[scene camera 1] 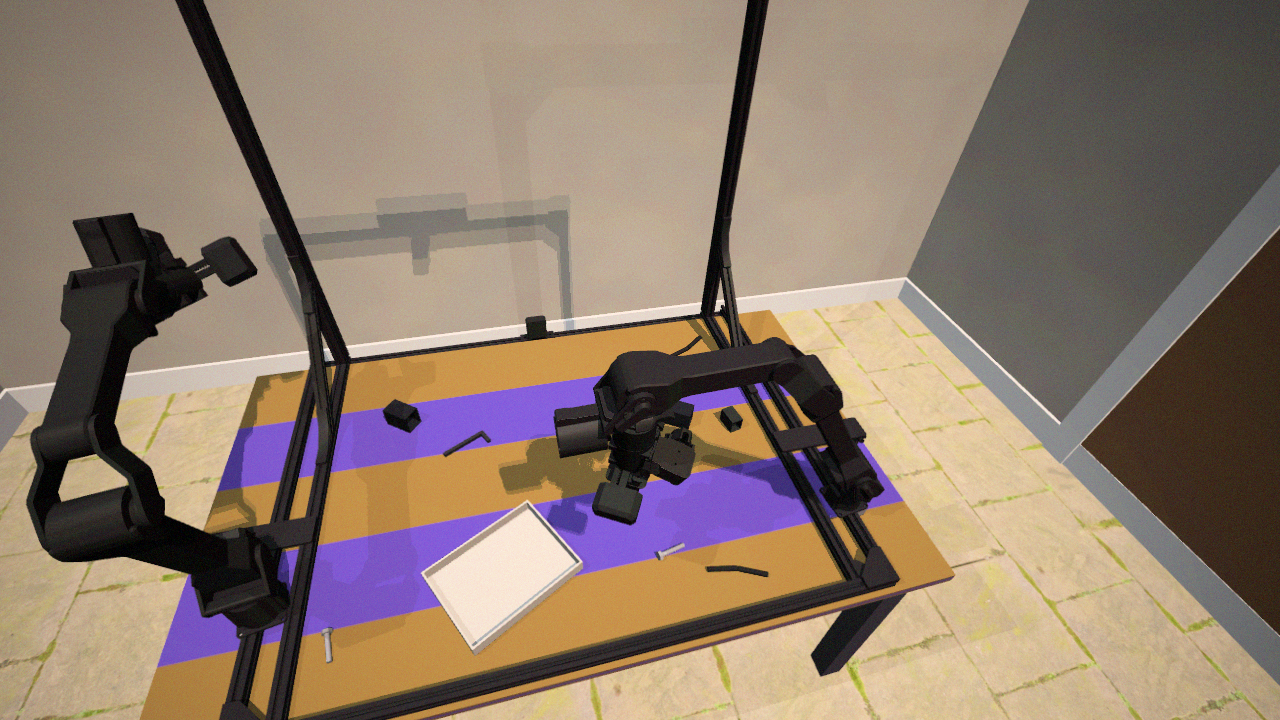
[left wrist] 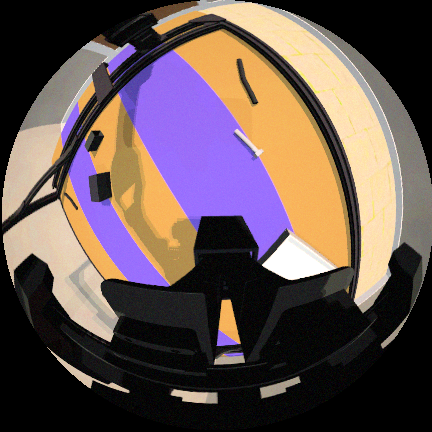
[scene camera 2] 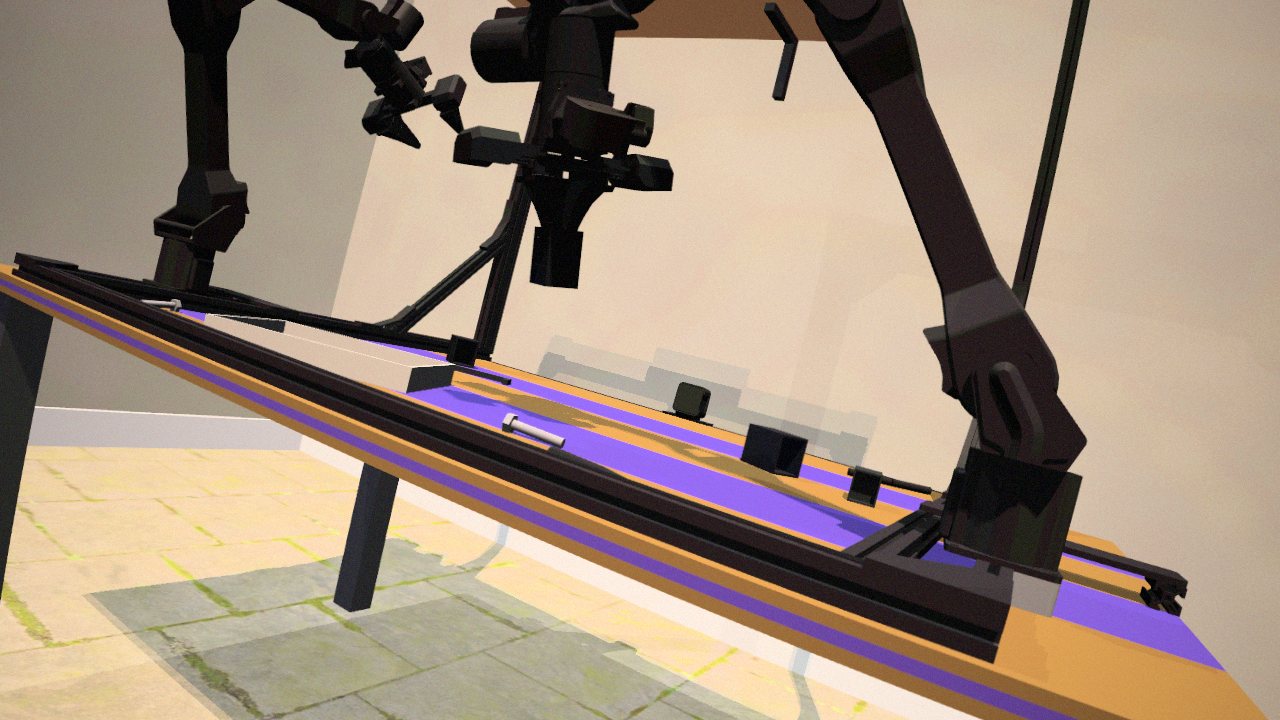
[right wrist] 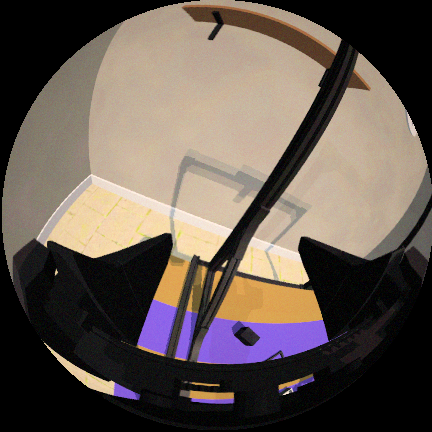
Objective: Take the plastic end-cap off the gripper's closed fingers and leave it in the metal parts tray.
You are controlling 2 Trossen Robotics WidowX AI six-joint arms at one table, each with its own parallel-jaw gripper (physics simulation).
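Pixels of known places: left gripper, between the fingertips: (scene camera 1: 630,481) (left wrist: 222,248) (scene camera 2: 556,260); right gripper, between the fingertips: (scene camera 1: 214,274) (scene camera 2: 441,141) (right wrist: 238,242); left arm's base, origin of its link: (scene camera 1: 843,498) (left wrist: 149,42) (scene camera 2: 998,558); right arm's base, origin of its link: (scene camera 1: 262,610) (scene camera 2: 178,289).
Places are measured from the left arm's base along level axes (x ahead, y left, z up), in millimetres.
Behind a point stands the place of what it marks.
Observation:
The black plastic end-cap (scene camera 1: 620,497) sits over the closed fingertips of the arm reaching over the table's middle; that arm's wrist view shows the cap (left wrist: 224,238) @(x 378, y -71, z 143 mm) on the shut left gripper (left wrist: 223,270) @(x 390, y -83, z 126 mm). It hangs above the purple stripe, just right of the white metal parts tray (scene camera 1: 502,572) @(x 607, y -77, z -16 mm), whose corner also shows in the left wrist view (left wrist: 300,258) @(x 559, y -44, z -16 mm). The other arm is raised high at the table's left. Its right gripper (right wrist: 235,280) @(x 933, y -524, z 335 mm) is open and empty, well away from the cap.
Small black blocks (scene camera 1: 402,416) @(x 730, y -436, z 21 mm) (scene camera 1: 730,419) @(x 113, y -231, z 11 mm), an allen key (scene camera 1: 466,443) @(x 624, y -360, z -15 mm), a bolt (scene camera 1: 669,552) @(x 339, y -16, z -10 mm) and a black rod (scene camera 1: 736,570) @(x 247, y 50, z -13 mm) lie on the table. A black frame with upright posts (scene camera 1: 307,300) @(x 851, y -625, z 195 mm) surrounds the work area.

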